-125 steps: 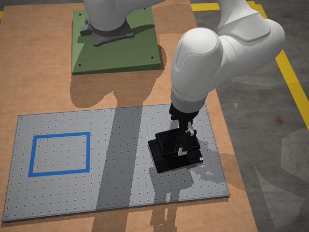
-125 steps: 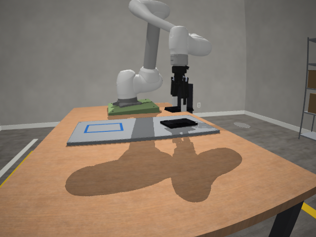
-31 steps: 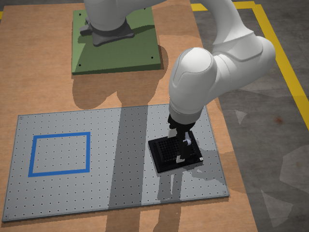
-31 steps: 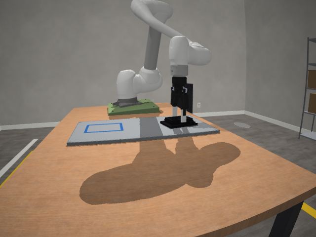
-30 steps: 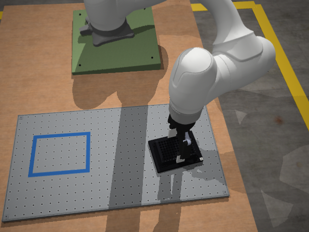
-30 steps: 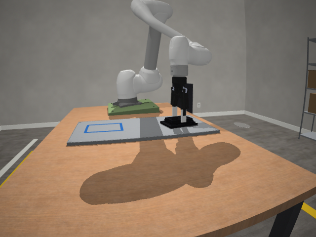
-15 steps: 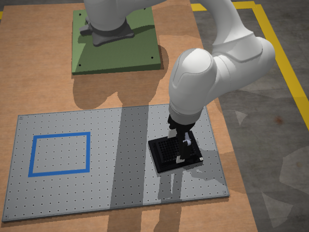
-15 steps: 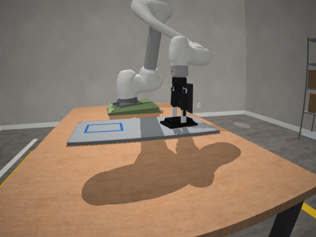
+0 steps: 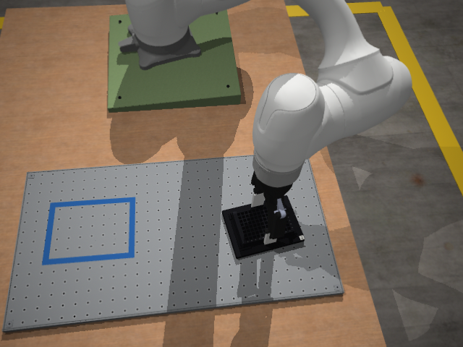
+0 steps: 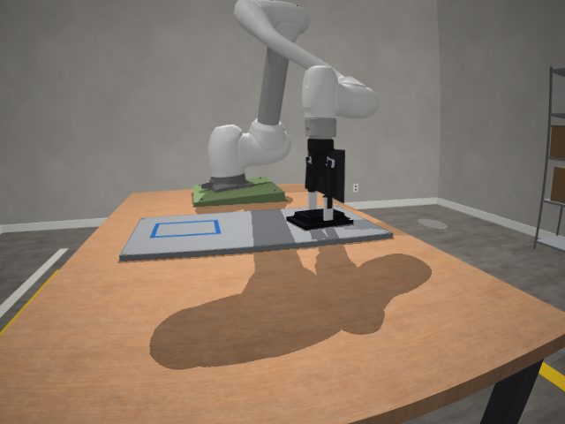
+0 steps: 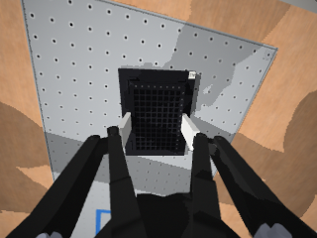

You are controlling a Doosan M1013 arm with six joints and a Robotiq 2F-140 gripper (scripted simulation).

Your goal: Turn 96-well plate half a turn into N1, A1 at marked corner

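Right now my hand is 2 cm above the black 96-well plate. The rest, counted from my hand: black plate nest N1: 4 cm below; then white A1 mark: 6 cm ahead, 7 cm to the left, 3 cm below.
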